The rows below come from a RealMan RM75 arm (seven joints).
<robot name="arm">
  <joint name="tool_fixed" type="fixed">
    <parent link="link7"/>
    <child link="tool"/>
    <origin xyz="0 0 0" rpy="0 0 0"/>
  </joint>
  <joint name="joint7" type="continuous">
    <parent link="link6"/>
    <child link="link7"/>
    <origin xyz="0 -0.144 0" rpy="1.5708 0 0"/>
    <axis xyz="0 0 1"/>
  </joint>
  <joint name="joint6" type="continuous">
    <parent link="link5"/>
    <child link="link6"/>
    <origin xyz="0 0 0" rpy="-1.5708 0 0"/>
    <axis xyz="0 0 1"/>
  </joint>
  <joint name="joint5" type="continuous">
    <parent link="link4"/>
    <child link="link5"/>
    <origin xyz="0 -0.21 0" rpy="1.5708 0 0"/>
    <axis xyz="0 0 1"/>
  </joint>
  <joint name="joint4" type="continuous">
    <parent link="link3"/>
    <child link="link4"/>
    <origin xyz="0 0 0" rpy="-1.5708 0 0"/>
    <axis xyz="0 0 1"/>
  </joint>
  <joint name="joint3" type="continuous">
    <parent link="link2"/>
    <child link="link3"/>
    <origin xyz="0 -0.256 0" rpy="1.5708 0 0"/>
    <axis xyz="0 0 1"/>
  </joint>
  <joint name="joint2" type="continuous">
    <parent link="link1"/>
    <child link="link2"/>
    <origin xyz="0 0 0" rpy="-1.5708 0 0"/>
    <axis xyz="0 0 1"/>
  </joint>
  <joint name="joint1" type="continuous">
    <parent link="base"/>
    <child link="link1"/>
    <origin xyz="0 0 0.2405" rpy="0 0 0"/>
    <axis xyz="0 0 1"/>
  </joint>
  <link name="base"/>
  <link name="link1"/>
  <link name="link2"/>
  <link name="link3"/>
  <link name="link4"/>
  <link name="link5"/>
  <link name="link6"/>
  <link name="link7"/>
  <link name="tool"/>
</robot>
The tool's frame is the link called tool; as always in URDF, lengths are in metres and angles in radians. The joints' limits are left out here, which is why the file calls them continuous.
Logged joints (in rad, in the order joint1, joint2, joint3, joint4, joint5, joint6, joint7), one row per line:
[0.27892 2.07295 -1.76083 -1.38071 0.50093 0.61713 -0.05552]
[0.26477 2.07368 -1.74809 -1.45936 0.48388 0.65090 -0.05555]
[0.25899 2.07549 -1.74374 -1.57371 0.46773 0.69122 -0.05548]
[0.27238 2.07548 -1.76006 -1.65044 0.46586 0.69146 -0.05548]
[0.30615 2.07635 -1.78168 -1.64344 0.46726 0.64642 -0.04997]
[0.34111 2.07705 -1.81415 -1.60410 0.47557 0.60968 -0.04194]
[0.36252 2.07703 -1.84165 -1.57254 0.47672 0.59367 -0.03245]
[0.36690 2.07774 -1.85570 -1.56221 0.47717 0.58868 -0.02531]
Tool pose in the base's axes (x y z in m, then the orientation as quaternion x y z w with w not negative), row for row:
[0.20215 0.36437 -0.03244 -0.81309 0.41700 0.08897 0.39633]
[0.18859 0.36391 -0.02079 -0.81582 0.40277 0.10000 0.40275]
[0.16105 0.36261 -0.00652 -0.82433 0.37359 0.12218 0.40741]
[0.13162 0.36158 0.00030 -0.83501 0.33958 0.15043 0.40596]
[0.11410 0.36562 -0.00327 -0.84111 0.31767 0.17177 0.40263]
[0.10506 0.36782 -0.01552 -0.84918 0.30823 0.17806 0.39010]
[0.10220 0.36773 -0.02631 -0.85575 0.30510 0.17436 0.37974]
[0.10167 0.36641 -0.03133 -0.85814 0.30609 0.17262 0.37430]
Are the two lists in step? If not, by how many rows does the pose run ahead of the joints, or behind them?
They are in step.
